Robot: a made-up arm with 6 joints.
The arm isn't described. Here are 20 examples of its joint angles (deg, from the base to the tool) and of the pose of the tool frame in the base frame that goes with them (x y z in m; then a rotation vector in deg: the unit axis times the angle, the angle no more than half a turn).
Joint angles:
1: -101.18 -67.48 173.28 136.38 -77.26 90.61
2: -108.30 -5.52 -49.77 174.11 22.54 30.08
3: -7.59 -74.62 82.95 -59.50 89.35 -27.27
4: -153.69 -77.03 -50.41 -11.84 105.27 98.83
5: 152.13 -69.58 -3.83 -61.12 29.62 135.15
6: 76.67 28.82 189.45 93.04 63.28 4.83
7: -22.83 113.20 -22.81 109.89 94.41 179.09
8: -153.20 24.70 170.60 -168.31 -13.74 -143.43
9: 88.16 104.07 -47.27 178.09 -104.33 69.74
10: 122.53 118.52 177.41 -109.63 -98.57 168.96
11: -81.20 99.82 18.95 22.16 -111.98 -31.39
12: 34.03 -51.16 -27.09 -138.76 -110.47 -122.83
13: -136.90 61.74 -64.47 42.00 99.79 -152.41
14: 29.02 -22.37 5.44 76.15 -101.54 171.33
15: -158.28 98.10 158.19 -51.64 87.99 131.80
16: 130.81 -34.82 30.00 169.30 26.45 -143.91
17: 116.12 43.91 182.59 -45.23 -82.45 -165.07
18: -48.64 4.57 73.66 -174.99 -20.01 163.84
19: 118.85 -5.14 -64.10 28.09 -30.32 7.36
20: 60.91 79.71 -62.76 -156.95 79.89 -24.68
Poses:
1: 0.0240 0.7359 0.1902 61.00 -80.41 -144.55
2: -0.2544 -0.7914 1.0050 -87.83 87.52 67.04
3: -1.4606 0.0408 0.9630 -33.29 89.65 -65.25
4: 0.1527 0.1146 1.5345 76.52 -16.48 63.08
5: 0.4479 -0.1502 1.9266 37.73 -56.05 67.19
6: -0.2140 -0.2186 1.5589 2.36 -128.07 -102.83
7: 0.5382 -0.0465 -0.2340 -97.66 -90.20 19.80
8: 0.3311 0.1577 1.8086 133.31 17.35 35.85
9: 0.0234 0.5499 -0.1559 50.83 89.13 17.17
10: -0.7211 0.8240 1.0510 -71.49 138.32 -52.37
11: 0.1160 -1.1537 -0.1083 -69.40 -130.92 31.54
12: -0.0528 0.0963 1.8111 -19.62 -148.85 -21.20
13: -0.4707 -0.6003 0.3401 -116.16 121.93 20.84
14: 0.4422 0.0528 1.9615 117.01 -61.91 -54.49
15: -1.1046 -0.2907 1.3947 33.23 -0.49 80.25
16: 0.0078 -0.0315 2.2793 29.68 -49.88 117.39
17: -0.1721 0.0680 1.7838 -25.03 -127.45 -70.15
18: 0.2245 -0.2470 2.5045 -29.77 -84.83 -28.19
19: -0.2804 0.5962 0.8387 -112.78 16.18 98.54
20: 0.2577 0.3228 0.3596 -28.26 -30.67 -85.87
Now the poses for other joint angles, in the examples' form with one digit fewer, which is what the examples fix.
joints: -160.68 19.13 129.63 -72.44 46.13 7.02
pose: 0.025 0.138 2.252 -108.9 -94.2 -22.3
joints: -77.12 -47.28 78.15 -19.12 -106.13 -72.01
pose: -0.143 0.875 1.842 46.1 -44.0 -42.8
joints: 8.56 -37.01 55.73 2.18 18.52 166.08
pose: -0.624 -0.092 2.295 -93.0 -21.9 -136.8
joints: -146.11 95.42 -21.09 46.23 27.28 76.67
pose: -0.660 -0.514 -0.296 14.4 69.1 -26.7
